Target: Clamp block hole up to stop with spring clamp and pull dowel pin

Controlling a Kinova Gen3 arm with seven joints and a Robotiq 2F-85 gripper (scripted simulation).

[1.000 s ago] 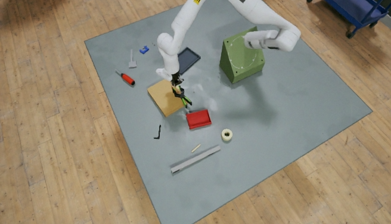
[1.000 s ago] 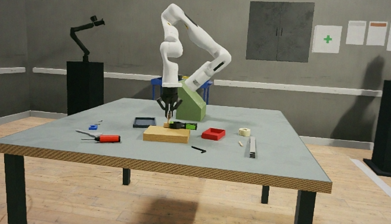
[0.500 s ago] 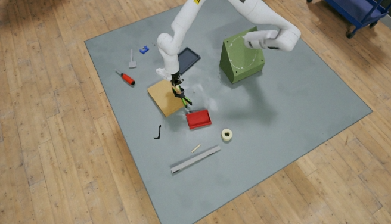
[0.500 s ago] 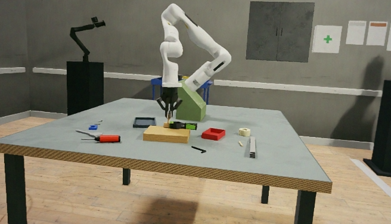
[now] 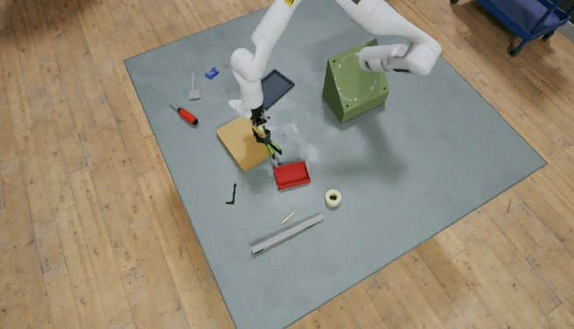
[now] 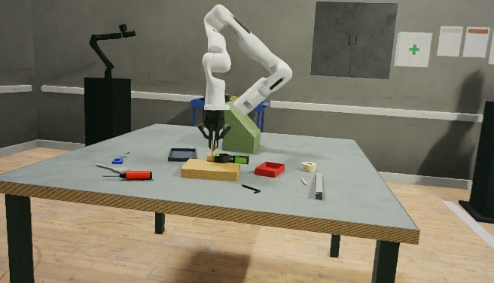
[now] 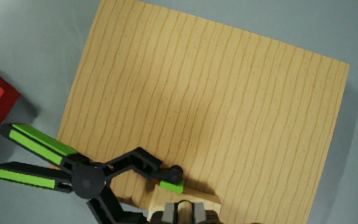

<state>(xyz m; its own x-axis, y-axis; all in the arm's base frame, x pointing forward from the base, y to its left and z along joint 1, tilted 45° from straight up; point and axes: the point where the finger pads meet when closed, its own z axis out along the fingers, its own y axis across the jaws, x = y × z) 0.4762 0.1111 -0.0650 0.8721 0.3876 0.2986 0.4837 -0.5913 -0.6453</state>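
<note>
My gripper is now 2 cm above the dowel pin. The rest, counted from my hand: small wooden block 5 cm below; bench board 5 cm ahead, 2 cm to the left, 7 cm below; red tray 5 cm behind, 22 cm to the left, 9 cm below.
</note>
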